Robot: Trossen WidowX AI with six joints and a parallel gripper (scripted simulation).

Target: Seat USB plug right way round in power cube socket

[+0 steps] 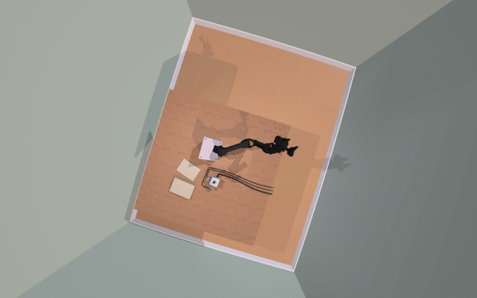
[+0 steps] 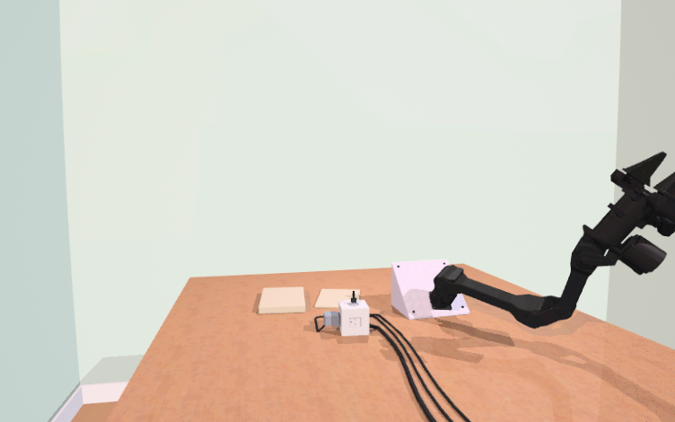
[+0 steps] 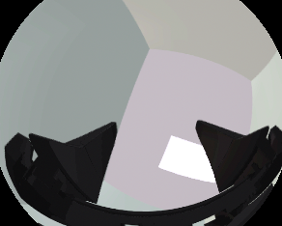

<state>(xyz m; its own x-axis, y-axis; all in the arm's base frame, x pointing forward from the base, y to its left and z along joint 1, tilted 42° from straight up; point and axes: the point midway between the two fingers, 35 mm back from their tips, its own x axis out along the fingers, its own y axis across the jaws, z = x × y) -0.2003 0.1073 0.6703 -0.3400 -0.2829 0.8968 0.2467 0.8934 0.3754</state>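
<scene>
Right now the usb plug is 550 mm ahead of my gripper tip, 440 mm to the right of it and 380 mm below it. Round my gripper tip: usb socket (550 mm ahead, 440 mm to the right, 400 mm below).
</scene>
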